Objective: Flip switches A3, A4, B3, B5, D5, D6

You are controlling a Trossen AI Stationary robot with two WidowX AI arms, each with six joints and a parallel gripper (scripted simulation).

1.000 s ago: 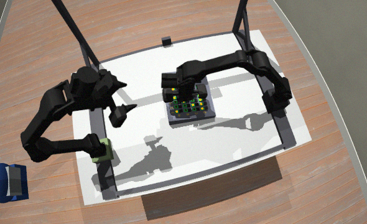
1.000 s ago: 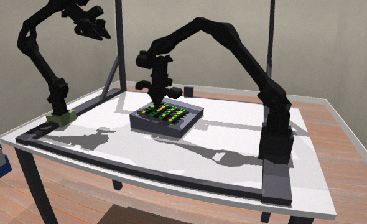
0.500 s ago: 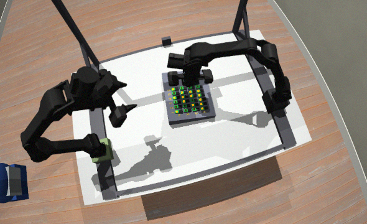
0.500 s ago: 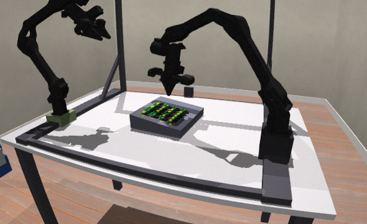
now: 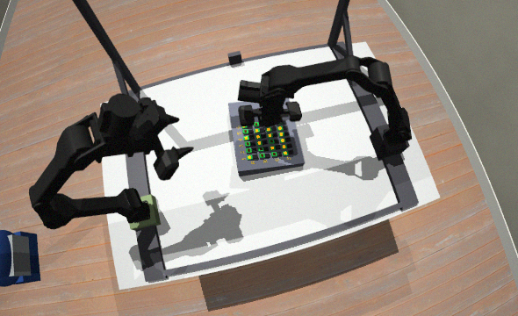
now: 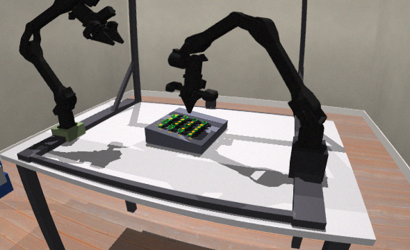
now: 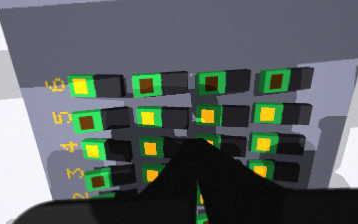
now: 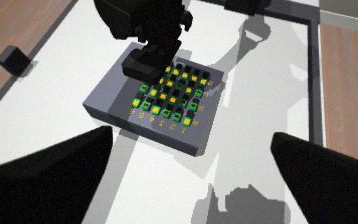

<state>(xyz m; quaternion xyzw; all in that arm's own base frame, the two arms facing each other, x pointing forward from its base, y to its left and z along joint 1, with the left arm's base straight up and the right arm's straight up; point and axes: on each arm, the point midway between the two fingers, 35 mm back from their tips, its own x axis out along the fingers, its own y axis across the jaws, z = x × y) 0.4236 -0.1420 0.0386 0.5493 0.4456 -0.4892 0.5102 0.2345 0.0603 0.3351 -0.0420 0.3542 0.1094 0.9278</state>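
Now: the switch B5 10 mm behind my left hand, 30 mm to the right of it and 70 mm below it. Also, from my left hand: switch B3 (40 mm ahead, 30 mm to the right, 70 mm below); then switch A4 (10 mm ahead, 70 mm to the right, 60 mm below); then switch D5 (50 mm to the left, 80 mm below).
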